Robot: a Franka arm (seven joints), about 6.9 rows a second.
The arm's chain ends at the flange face. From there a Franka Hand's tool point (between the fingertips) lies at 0.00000 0.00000 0.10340 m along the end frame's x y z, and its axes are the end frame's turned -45 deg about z.
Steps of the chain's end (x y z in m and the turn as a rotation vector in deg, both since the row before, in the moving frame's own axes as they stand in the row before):
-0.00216, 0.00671, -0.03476, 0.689, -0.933, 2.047
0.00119, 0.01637, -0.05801, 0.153, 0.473, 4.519
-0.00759, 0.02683, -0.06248, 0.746, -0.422, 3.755
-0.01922, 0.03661, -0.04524, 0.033, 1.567, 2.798
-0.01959, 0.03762, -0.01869, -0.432, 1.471, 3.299
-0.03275, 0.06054, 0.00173, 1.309, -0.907, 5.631
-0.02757, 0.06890, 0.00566, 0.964, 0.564, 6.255
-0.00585, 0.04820, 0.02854, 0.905, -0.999, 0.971
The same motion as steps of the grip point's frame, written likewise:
-0.00655, 0.00114, -0.03478, 1.147, -0.173, 2.047
-0.00995, 0.01286, -0.05801, -0.226, 0.443, 4.519
-0.02388, 0.01213, -0.06249, 0.826, 0.229, 3.755
-0.03748, 0.01430, -0.04528, -1.085, 1.131, 2.798
-0.03920, 0.01521, -0.01873, -1.346, 0.735, 3.299
-0.06532, 0.01685, 0.00169, 1.567, 0.284, 5.631
-0.06624, 0.02882, 0.00564, 0.283, 1.080, 6.255
-0.03832, 0.02752, 0.02851, 1.346, -0.066, 0.971

